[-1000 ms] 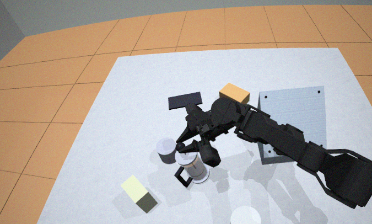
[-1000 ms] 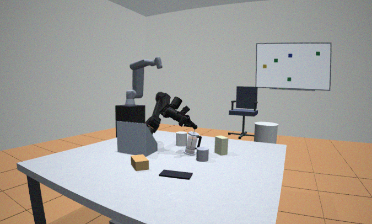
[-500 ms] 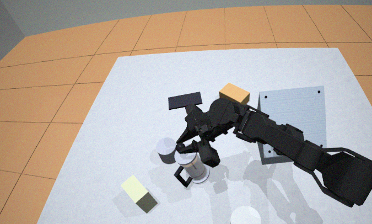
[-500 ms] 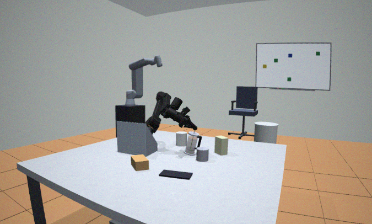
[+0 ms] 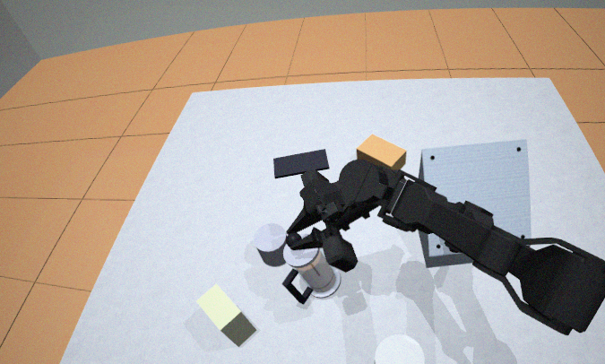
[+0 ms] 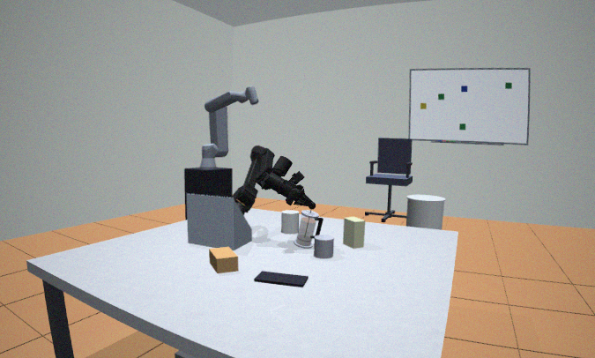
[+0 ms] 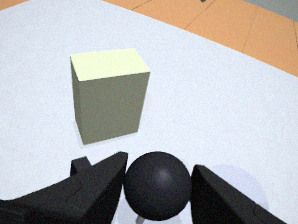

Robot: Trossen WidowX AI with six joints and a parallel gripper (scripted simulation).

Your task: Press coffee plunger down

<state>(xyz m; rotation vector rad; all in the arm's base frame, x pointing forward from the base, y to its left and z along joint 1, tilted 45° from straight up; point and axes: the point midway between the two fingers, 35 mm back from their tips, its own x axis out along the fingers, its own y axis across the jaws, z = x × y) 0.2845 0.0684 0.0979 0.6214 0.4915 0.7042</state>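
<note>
Now: gripper tip 2 cm past the glass coffee press, 1 cm to the right of it and 8 cm above it. Round my gripper tip: grey cylinder: 8 cm ahead, 6 cm to the right, 14 cm below; then orange block: 13 cm behind, 37 cm to the right, 15 cm below.
</note>
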